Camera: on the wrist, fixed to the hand. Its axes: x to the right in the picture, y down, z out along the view.
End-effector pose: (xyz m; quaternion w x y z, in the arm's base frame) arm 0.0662 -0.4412 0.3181 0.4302 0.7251 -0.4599 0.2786
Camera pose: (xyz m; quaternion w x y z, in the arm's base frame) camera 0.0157 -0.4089 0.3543 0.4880 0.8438 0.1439 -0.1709
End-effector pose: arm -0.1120 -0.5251 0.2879 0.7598 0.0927 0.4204 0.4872
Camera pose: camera -0.1813 -0.5158 0.2911 0.9132 -0.2164 0.2931 -0.1827
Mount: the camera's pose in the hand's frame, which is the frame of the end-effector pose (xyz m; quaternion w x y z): -0.0061 0.0524 -0.0460 0.7080 -0.0294 -0.0727 -0.7019
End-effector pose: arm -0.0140 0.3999 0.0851 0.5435 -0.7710 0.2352 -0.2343
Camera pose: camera -0.0528 0.3545 0.0485 0.2148 -0.7439 -0.4072 -0.4844
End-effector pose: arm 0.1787 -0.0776 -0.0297 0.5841 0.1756 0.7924 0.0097
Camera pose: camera 0.1515 -0.0215 0.0021 0.4831 -0.4483 0.6415 -0.3926
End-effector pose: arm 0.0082 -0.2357 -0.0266 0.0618 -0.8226 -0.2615 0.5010
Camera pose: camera 0.0647 -0.2762 -0.0183 0.3522 -0.3643 -0.7818 0.3635
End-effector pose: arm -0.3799 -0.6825 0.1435 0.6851 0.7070 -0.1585 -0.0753
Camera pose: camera -0.3771 -0.6376 0.1971 0.4414 0.5862 0.3364 -0.5902
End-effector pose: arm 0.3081 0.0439 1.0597 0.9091 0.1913 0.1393 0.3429
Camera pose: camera 0.2561 0.0876 1.0428 0.9000 0.0359 0.1567 -0.4051
